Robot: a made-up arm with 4 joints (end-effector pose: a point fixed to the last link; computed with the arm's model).
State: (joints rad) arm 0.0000 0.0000 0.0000 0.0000
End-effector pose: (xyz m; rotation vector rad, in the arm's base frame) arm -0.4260 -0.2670 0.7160 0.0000 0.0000 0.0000
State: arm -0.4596 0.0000 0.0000 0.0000
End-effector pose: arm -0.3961 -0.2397 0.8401 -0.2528 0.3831 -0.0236
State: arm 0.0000 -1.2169 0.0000 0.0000
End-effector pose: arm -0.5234 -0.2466 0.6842 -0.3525 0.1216 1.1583
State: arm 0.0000 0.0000 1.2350 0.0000
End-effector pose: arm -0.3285 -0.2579 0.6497 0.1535 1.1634 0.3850
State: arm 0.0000 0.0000 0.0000 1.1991
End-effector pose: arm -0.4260 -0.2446 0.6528 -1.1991 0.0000 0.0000
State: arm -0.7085 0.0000 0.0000 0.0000
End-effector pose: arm -0.3610 -0.2131 0.8959 -0.3898 0.5905 -0.0363
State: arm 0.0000 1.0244 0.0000 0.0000
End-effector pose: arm -0.4071 -0.3534 0.7308 0.2968 -0.1024 -0.9751
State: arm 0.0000 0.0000 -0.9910 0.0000
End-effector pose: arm -0.5095 -0.2419 0.6733 -0.1232 -0.9335 -0.3089
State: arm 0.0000 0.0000 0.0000 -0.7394
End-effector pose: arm -0.4260 -0.3085 0.7271 0.7394 0.0000 0.0000
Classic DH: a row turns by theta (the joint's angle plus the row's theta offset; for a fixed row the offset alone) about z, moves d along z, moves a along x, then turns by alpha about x. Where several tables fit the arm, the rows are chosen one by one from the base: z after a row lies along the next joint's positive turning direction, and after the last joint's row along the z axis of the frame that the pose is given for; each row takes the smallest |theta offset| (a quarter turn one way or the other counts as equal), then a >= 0, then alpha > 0; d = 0 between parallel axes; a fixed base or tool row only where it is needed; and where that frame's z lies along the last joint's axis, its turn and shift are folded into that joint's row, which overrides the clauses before.
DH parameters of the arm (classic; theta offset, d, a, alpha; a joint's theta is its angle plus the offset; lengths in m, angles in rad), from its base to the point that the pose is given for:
base (fixed): 0.5834 0.6932 -0.2171 1.5195
joint 1: 0.1915 0.0214 -0.3658 1.3757
joint 2: 0.8106 0.0499 0.0159 1.9336
joint 3: -1.2027 0.07 0.0675 1.6954
joint 4: -1.2512 -0.0033 -0.035 -1.5708
tool (fixed): 1.5708 0.048 0 0

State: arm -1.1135 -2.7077 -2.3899 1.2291
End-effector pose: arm -0.3977 -0.3296 1.0649 0.2938 -0.2583 0.4532
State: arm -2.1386 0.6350 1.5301 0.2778
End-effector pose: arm -0.0666 -0.1607 0.9146 -0.4713 2.6424 -1.1770
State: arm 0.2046 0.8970 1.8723 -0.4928
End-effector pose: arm -0.2730 -0.3827 0.5441 1.5276 1.2998 0.0577
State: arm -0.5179 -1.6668 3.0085 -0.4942
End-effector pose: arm -0.6094 -0.3652 0.7126 1.5685 -1.9000 0.3253
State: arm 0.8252 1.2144 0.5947 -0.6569
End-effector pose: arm -0.3073 -0.3889 0.4264 1.9975 -0.3001 -0.4170
